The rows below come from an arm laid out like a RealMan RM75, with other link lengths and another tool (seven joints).
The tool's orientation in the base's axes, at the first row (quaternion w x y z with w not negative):
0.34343, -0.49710, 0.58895, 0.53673
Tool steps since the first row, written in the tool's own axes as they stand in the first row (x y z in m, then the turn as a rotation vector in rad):
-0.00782, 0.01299, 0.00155, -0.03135, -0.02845, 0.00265
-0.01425, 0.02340, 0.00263, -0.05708, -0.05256, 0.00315
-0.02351, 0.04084, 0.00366, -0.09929, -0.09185, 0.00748
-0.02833, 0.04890, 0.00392, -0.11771, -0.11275, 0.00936
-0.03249, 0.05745, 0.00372, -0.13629, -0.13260, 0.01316
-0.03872, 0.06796, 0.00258, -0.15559, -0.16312, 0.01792
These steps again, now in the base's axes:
-0.01048, 0.00229, 0.01082, 0.03527, 0.01138, 0.02064
-0.01882, 0.00400, 0.01968, 0.06515, 0.01915, 0.03767
-0.03310, 0.00579, 0.03324, 0.11347, 0.03528, 0.06504
-0.03952, 0.00652, 0.04006, 0.13815, 0.04258, 0.07589
-0.04653, 0.00662, 0.04649, 0.16161, 0.05170, 0.08683
-0.05473, 0.00613, 0.05560, 0.19533, 0.06267, 0.09517

